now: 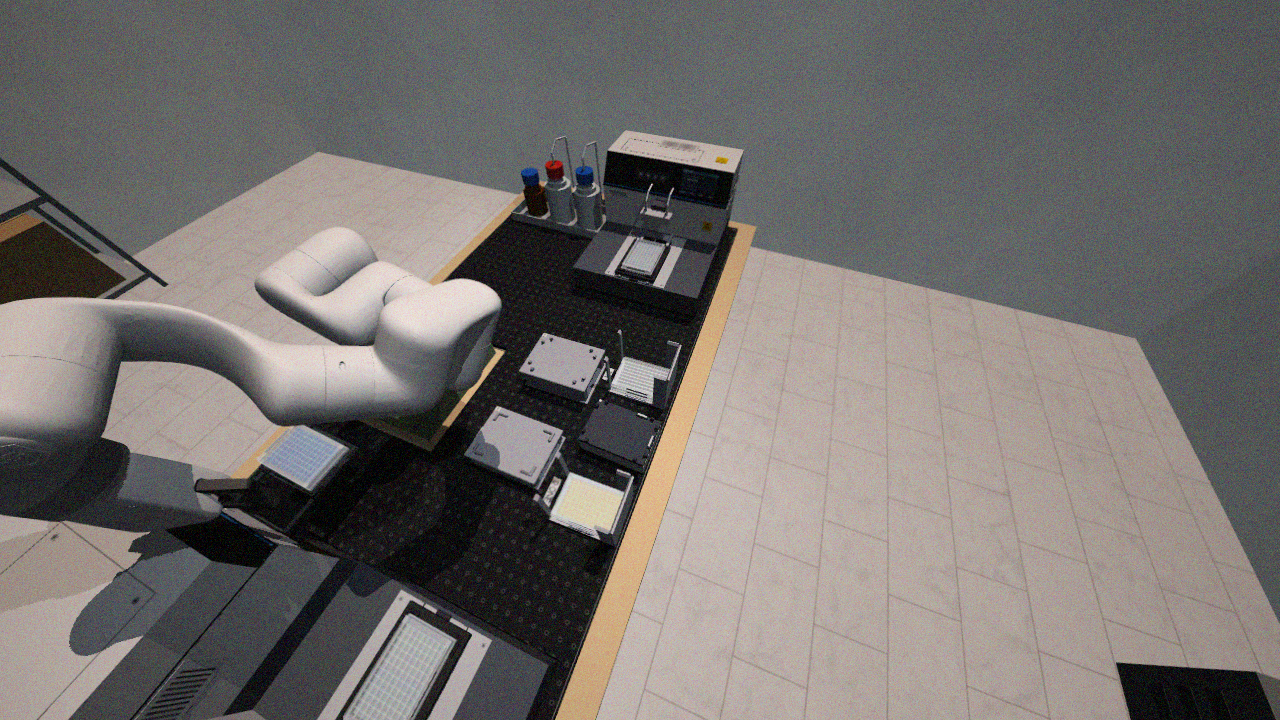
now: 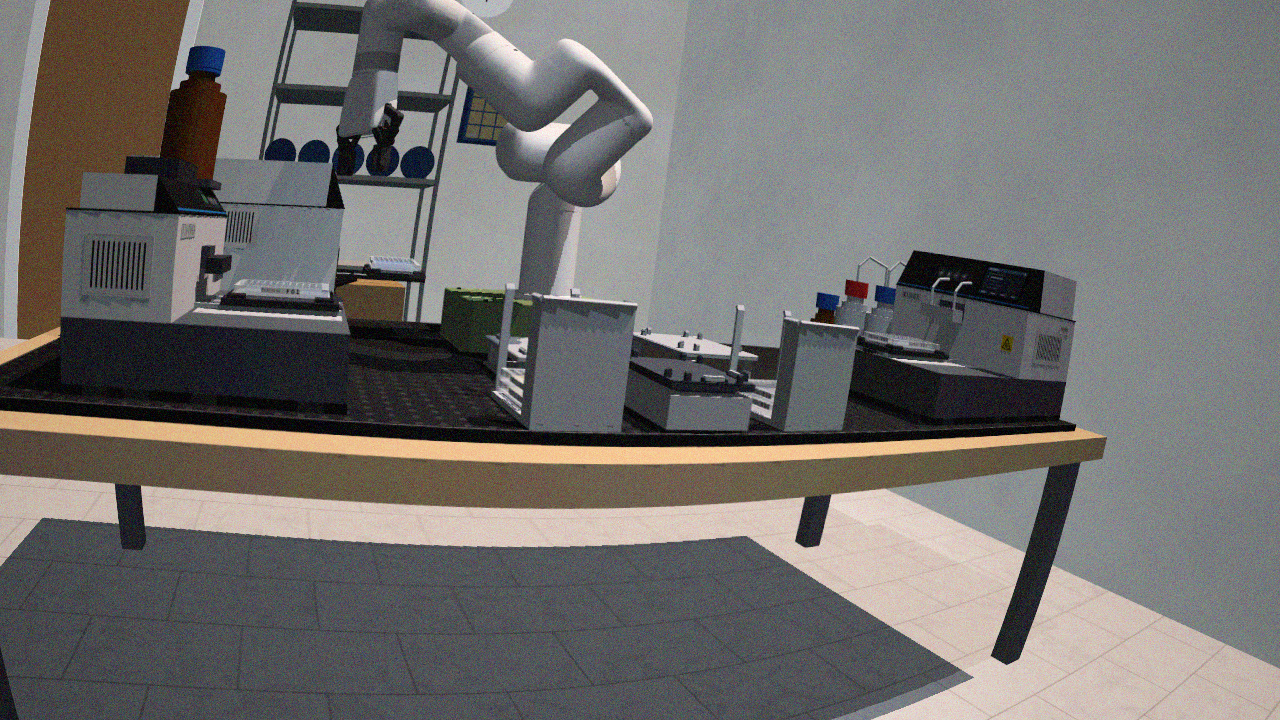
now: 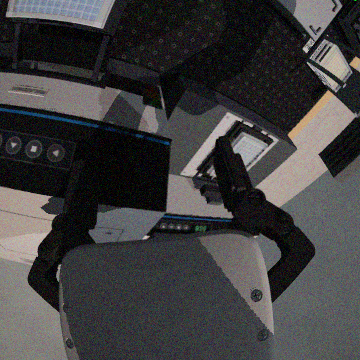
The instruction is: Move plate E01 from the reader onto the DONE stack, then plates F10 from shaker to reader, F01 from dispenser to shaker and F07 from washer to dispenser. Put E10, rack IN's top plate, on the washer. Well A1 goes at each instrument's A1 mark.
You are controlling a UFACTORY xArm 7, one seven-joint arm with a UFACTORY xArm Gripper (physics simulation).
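Frame: origin at the arm's base, x ahead, y left, z up, level; millimetres.
Seen in the pictures: gripper, fingertip midpoint: [image 1: 239, 511] [image 2: 361, 173] [image 3: 150, 159].
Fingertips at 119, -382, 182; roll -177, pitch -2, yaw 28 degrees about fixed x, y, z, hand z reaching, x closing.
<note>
Pixels of each thing's top centre, then the offset from my fingertips to it, as dx, dy, dz. "*": a spot on its surface instead.
- reader, top centre: [image 2: 244, 166] [image 3: 28, 245] -144, -208, +11
- bluish clear plate, top centre: [image 2: 394, 258] [image 1: 298, 452] -129, +99, -132
- more plate, top centre: [image 2: 902, 338] [image 1: 643, 254] +294, +838, -154
- dark shaker platform, surface spot: [image 2: 684, 371] [image 1: 623, 434] * +406, +341, -205
- yellowish plate, top centre: [image 1: 590, 503] [image 3: 336, 69] +387, +197, -224
- amber bottle, surface spot: [image 2: 192, 120] * +164, -276, +47
My gripper [image 2: 365, 162] [image 3: 150, 159] is open and empty, high above the reader [image 2: 277, 183] [image 3: 132, 177]. A bluish clear plate [image 1: 304, 454] [image 2: 392, 265] [image 3: 62, 10] lies on the reader's extended carrier, apart from the fingers. Another plate [image 1: 402, 667] [image 2: 281, 289] [image 3: 248, 148] sits on the dispenser [image 2: 201, 362], and one more plate [image 1: 644, 257] [image 2: 899, 342] on the washer [image 1: 666, 201] [image 2: 1029, 358]. The dark shaker platform [image 1: 619, 434] [image 2: 684, 371] bears no plate. A yellowish plate [image 1: 590, 503] [image 3: 332, 62] lies in one rack; white plates [image 1: 638, 380] lie in another. Their labels are unreadable.
Two grey platforms [image 1: 517, 445] [image 1: 563, 365] stand beside the racks, whose upright walls [image 2: 580, 367] [image 2: 814, 376] rise at the table's front edge. An amber bottle [image 2: 192, 120] stands tall on the dispenser. Several capped bottles [image 1: 559, 197] [image 2: 854, 308] stand beside the washer.
</note>
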